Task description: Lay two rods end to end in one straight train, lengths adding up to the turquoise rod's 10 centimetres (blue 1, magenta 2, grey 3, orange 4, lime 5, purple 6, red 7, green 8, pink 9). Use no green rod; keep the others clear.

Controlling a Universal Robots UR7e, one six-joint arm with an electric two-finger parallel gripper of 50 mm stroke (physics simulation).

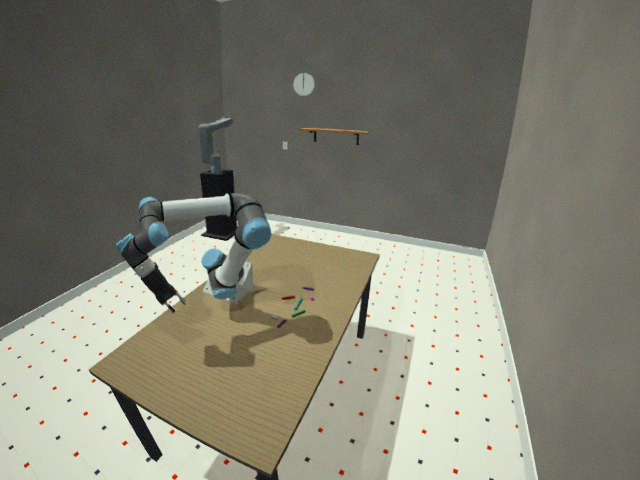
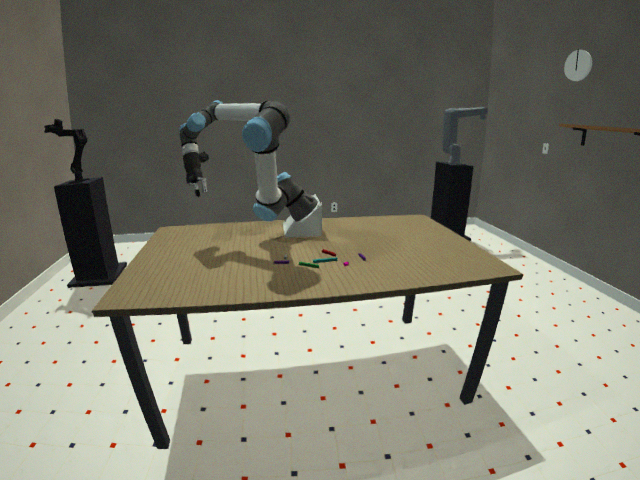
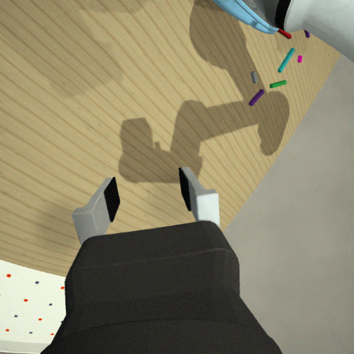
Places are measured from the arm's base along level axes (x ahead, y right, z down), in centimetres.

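Pixels of known places: gripper, fingertip midpoint: (image 1: 179, 307) (image 2: 201, 194); arm's base, origin of the base link: (image 2: 306, 210).
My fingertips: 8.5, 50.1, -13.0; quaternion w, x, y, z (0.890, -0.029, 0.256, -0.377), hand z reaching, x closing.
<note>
Ahead of a thing's pixels: the offset from my fingertips to its middle, as dx, dy, dz. Level surfaces: height alone.
My gripper (image 1: 178, 305) (image 2: 200, 191) (image 3: 148, 185) is open and empty, high above the table and well apart from the rods. The turquoise rod {+32.0, -49.1, +22.9} (image 1: 298, 303) (image 2: 325, 260) (image 3: 286, 60) lies among loose rods. A red rod {+24.8, -52.6, +22.9} (image 1: 288, 297) (image 2: 328, 252) (image 3: 284, 33) lies behind it, a green rod {+35.0, -41.7, +22.9} (image 1: 298, 313) (image 2: 308, 264) (image 3: 278, 84) at its other side. One purple rod {+30.3, -31.8, +22.9} (image 1: 281, 323) (image 2: 281, 261) (image 3: 256, 97) lies near a grey rod {+25.2, -34.2, +22.9} (image 1: 274, 317) (image 3: 254, 77); another purple rod {+32.0, -64.9, +22.9} (image 1: 308, 288) (image 2: 361, 256) (image 3: 307, 34) lies beyond the magenta rod {+37.4, -56.1, +22.9} (image 1: 312, 298) (image 2: 346, 263) (image 3: 300, 59). All lie apart.
The wooden table {dz +23.3} (image 1: 206, 403) (image 2: 413, 248) (image 3: 40, 165) carries the arm's white base (image 1: 247, 281) (image 2: 305, 224). The arm's shadow falls across some rods. Black pedestals (image 1: 218, 206) (image 2: 85, 232) with other arms stand beyond the table.
</note>
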